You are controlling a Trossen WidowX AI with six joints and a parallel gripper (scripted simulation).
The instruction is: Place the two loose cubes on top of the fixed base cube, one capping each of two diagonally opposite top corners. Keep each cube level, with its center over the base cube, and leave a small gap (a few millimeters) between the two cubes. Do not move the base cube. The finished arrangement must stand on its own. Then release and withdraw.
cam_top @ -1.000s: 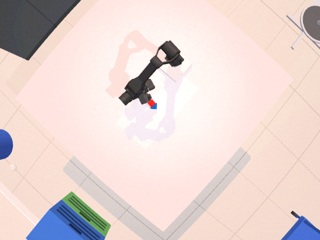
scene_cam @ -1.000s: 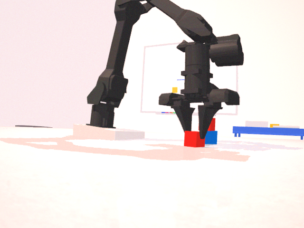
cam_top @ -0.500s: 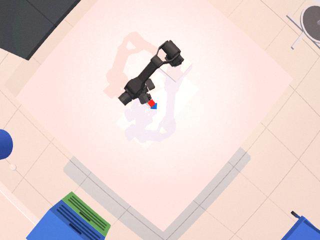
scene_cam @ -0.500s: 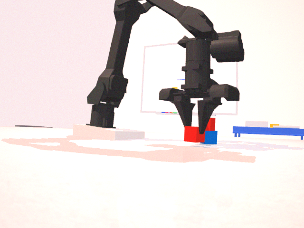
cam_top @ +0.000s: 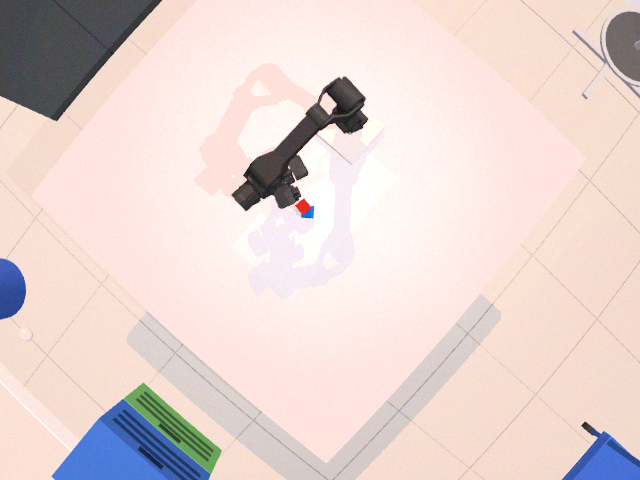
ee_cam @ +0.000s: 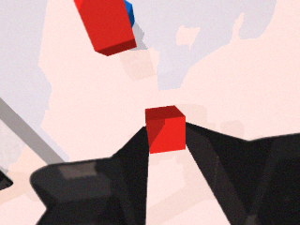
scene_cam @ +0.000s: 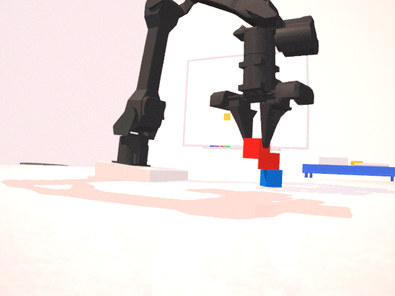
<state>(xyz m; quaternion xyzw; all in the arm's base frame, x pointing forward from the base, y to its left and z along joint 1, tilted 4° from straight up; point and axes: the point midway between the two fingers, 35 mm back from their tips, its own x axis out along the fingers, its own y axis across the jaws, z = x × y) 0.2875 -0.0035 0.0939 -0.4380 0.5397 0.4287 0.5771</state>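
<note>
My gripper tip is 1 cm past the blue cube, 12 cm to the right of it and 5 cm above it.
</note>
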